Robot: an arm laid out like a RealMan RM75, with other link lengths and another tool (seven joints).
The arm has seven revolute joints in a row. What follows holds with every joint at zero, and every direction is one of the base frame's. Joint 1 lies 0.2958 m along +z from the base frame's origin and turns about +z. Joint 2 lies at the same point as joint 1 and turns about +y. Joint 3 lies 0.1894 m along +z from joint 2 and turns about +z. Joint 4 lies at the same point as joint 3 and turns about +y. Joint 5 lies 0.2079 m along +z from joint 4 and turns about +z. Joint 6 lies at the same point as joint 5 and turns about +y. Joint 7 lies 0.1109 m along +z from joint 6 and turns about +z. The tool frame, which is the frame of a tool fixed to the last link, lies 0.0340 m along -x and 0.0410 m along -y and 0.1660 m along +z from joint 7; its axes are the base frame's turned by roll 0.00, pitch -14.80 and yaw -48.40 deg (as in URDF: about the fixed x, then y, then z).
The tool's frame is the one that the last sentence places.
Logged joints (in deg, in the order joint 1, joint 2, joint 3, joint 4, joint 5, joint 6, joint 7), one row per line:
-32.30, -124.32, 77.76, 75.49, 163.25, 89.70, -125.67
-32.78, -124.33, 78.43, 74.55, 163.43, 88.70, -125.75
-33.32, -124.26, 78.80, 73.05, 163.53, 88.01, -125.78
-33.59, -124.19, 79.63, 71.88, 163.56, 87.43, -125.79
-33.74, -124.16, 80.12, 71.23, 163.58, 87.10, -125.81
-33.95, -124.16, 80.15, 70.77, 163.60, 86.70, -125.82
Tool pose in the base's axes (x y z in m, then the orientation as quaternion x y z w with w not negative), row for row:
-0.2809, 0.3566, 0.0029, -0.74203, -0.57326, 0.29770, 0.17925
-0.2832, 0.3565, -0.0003, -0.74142, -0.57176, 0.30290, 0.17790
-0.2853, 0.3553, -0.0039, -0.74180, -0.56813, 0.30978, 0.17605
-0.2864, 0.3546, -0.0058, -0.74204, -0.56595, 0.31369, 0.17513
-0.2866, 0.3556, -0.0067, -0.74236, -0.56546, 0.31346, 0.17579
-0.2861, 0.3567, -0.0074, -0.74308, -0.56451, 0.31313, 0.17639
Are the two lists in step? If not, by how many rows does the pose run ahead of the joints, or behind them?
The pose runs 1 row ahead of the joints: the pose in row i belongs to the joints in row i + 1.
